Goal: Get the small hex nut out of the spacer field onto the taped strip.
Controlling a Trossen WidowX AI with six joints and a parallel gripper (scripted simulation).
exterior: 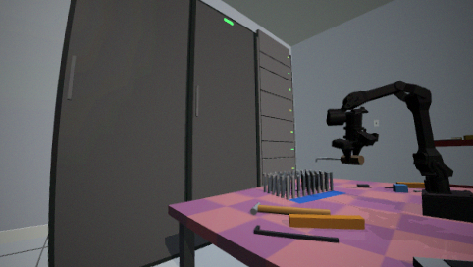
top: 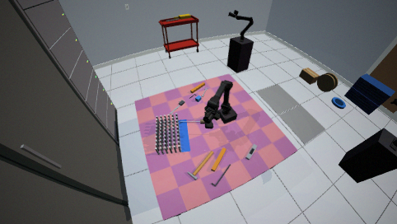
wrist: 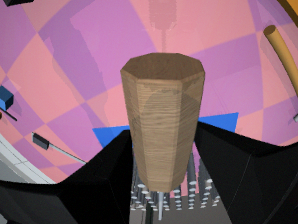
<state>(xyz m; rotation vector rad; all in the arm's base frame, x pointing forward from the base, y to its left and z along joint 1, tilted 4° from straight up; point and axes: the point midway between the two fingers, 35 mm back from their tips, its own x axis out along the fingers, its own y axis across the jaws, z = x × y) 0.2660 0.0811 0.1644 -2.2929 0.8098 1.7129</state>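
My gripper tip is 19 cm above the blue taped strip, 17 cm short of it and 10 cm to the left of it. Round my gripper tip: thin-shafted pick 9 cm ahead, 5 cm to the right; grey block 38 cm to the left, 25 cm behind, 18 cm below; blue cube 42 cm to the right, 18 cm behind, 17 cm below.
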